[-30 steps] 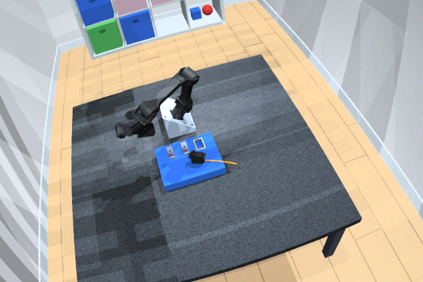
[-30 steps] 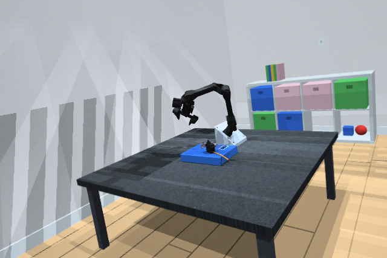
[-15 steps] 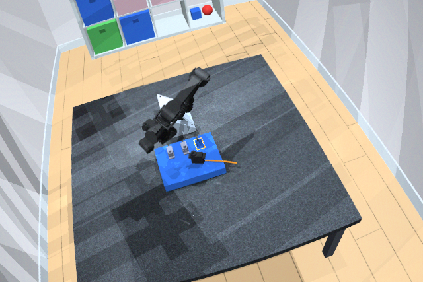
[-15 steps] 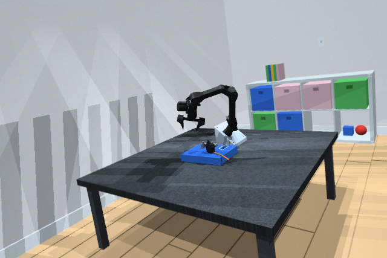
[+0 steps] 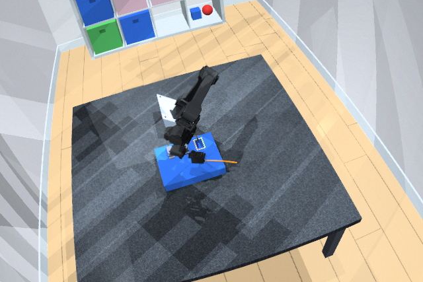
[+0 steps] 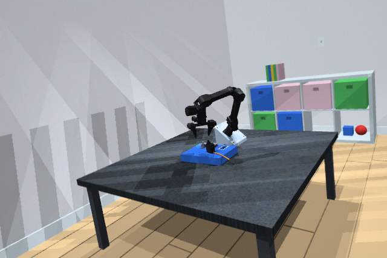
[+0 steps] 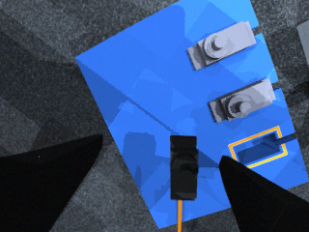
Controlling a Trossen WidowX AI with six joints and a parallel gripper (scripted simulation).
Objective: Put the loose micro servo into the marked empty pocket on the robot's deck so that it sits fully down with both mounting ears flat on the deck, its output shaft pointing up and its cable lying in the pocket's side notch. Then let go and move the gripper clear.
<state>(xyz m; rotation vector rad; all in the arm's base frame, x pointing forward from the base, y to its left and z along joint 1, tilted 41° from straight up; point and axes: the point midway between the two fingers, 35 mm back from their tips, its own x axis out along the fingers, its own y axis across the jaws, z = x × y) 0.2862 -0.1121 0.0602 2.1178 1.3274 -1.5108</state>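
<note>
The blue deck is 130 mm below my gripper tip, 10 mm to the left of it and 10 mm ahead of it.
</note>
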